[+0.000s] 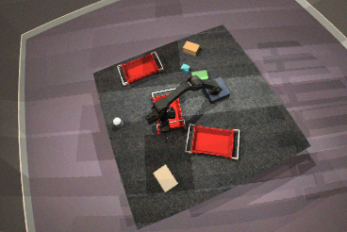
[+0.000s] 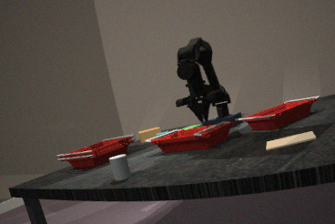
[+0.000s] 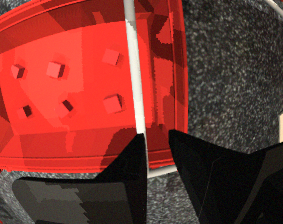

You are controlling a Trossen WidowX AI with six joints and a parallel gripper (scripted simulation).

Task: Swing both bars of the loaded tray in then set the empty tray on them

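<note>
Now: the red tray 26 cm behind my gripper tip, 22 cm to the left of it and 5 cm below it. The rest, counted from my gripper tip: green block 38 cm behind, 30 cm to the right, 8 cm below; then cyan block 30 cm behind, 41 cm to the right, 7 cm below; then flat beige plate 12 cm ahead, 34 cm to the left, 9 cm below.
</note>
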